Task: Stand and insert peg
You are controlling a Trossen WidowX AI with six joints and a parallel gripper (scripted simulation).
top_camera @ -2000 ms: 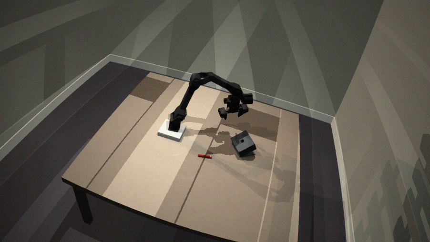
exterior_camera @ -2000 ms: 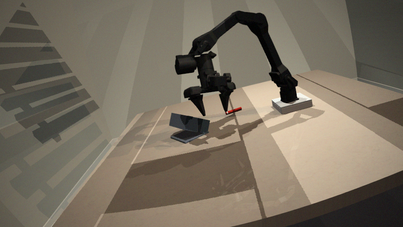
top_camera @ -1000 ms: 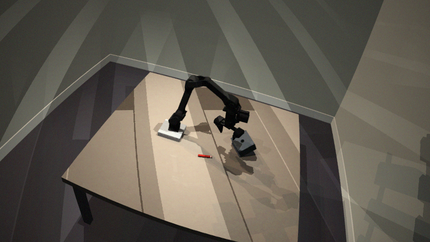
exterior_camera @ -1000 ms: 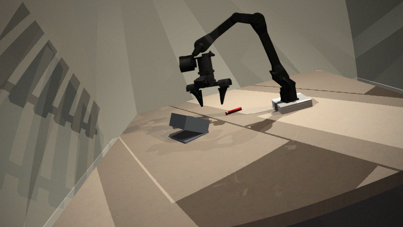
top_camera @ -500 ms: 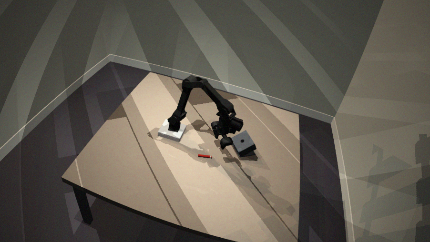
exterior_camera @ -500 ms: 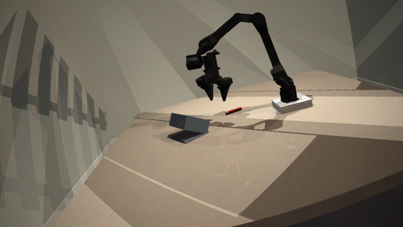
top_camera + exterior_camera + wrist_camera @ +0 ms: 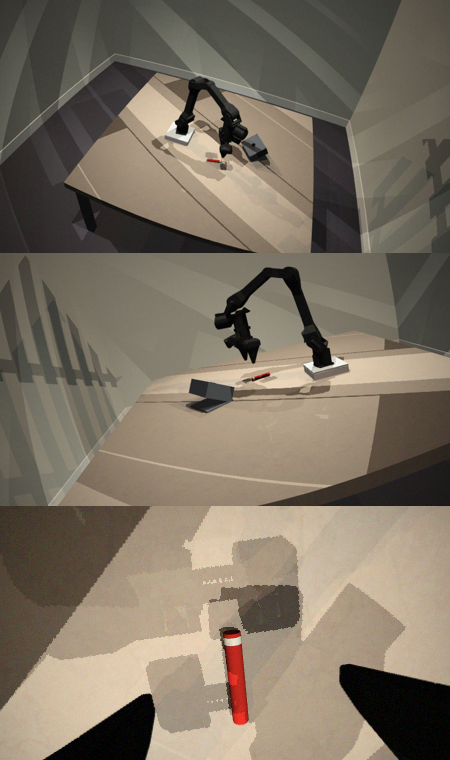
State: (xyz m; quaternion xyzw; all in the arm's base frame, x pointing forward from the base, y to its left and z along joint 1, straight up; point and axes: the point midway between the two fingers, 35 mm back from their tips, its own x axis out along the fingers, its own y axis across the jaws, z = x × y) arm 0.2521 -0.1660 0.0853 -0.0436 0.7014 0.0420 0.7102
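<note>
Now: the red peg 80 mm below my gripper tip and 20 mm behind it. The rest, counted from my gripper tip: dark flat foot (200 mm ahead, 130 mm to the left, 80 mm below); then sloped panel (190 mm ahead, 130 mm to the left, 30 mm below).
</note>
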